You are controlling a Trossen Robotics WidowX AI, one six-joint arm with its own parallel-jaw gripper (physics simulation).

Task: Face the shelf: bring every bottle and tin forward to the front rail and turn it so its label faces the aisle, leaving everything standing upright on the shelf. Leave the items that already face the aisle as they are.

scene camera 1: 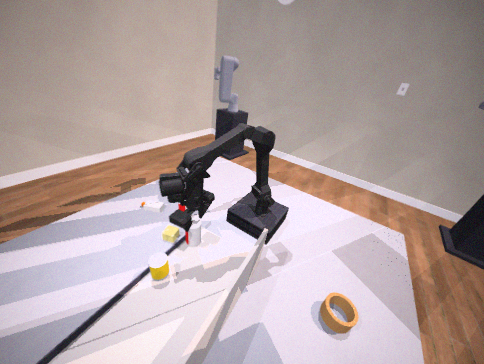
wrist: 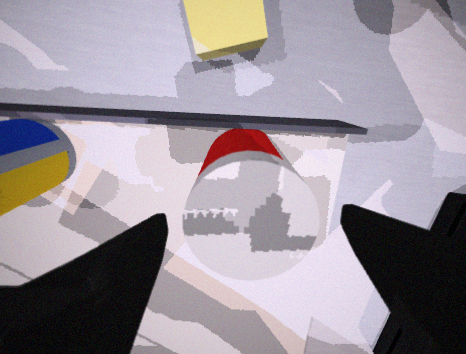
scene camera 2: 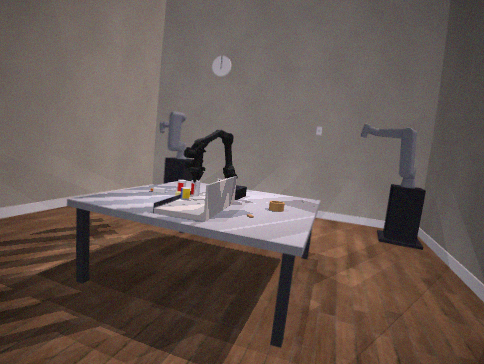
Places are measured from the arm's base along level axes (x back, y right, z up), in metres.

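Pixels of known places: gripper, fingertip midpoint: (scene camera 1: 193, 224) (wrist: 253, 217) (scene camera 2: 196, 182); arm's base at its link origin: (scene camera 1: 261, 210).
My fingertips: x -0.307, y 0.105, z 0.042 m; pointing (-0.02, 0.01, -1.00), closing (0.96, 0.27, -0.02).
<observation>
For each thing: its top centre in the pictures, then the offset to it from my fingertips. "spot": a spot on its surface instead.
- white bottle with a red label, top centre: (wrist: 250, 226) (scene camera 1: 193, 223) (scene camera 2: 196, 180) dx -0.002, dy +0.001, dz +0.009 m
- tin at its top centre: (scene camera 1: 157, 259) (scene camera 2: 185, 187) dx -0.161, dy -0.030, dz -0.020 m
- red-and-white item at a spot on its surface: (scene camera 1: 182, 207) (scene camera 2: 181, 184) spot: dx +0.058, dy +0.155, dz -0.047 m
- pale yellow block at its top centre: (wrist: 223, 3) (scene camera 1: 170, 230) dx -0.040, dy +0.099, dz -0.078 m
- orange ring at its top centre: (scene camera 1: 341, 308) (scene camera 2: 277, 202) dx +0.138, dy -0.527, dz -0.066 m
- small white object with an orange tip, top centre: (scene camera 1: 151, 203) dx -0.004, dy +0.314, dz -0.088 m
A white bottle with a red label (scene camera 1: 194, 234) (scene camera 2: 197, 188) (wrist: 242, 142) stands upright just behind the dark front rail (scene camera 1: 107, 305) (scene camera 2: 167, 201) (wrist: 195, 117); its red side faces the rail. My gripper (scene camera 1: 194, 212) (scene camera 2: 197, 176) (wrist: 253, 217) is open around the bottle's top, with a gap on each side in the wrist view. A tin (scene camera 1: 159, 268) (scene camera 2: 185, 193) (wrist: 30, 175) stands upright near the rail, blue towards it and yellow elsewhere. A red-and-white item (scene camera 1: 182, 207) (scene camera 2: 181, 186) is partly hidden by the gripper in scene camera 1. The finger height beside the bottle is unclear.
A pale yellow block (scene camera 1: 170, 233) (wrist: 227, 25) lies outside the rail. The shelf's tall pale back panel (scene camera 1: 239, 282) (scene camera 2: 220, 197) rises opposite the rail. An orange ring (scene camera 1: 329, 320) (scene camera 2: 276, 209) lies beyond that panel. A small white object with an orange tip (scene camera 1: 154, 205) lies farther off.
</observation>
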